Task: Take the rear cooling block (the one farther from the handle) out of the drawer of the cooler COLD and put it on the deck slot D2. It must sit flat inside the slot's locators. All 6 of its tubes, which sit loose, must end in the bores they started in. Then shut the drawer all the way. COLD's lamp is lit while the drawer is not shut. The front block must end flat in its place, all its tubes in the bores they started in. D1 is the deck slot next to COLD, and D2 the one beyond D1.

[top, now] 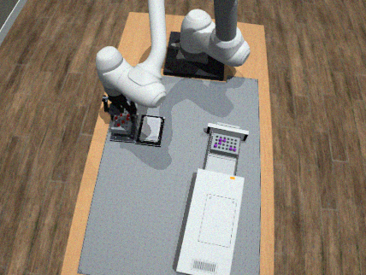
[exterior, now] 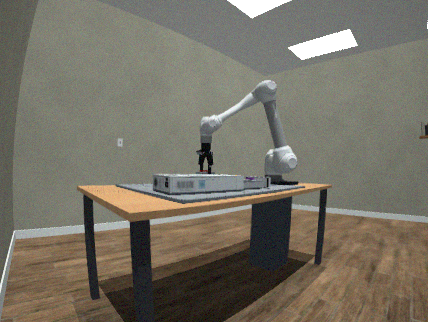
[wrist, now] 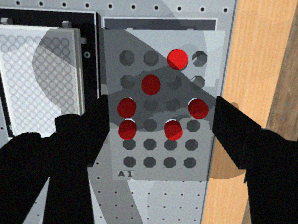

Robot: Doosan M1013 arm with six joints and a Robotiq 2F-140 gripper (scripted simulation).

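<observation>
The deck slot D2 lies 90 mm below my hand. Round my hand: cooling block: 30 mm below; then white cooler: 250 mm ahead, 470 mm to the left, 60 mm below.
</observation>
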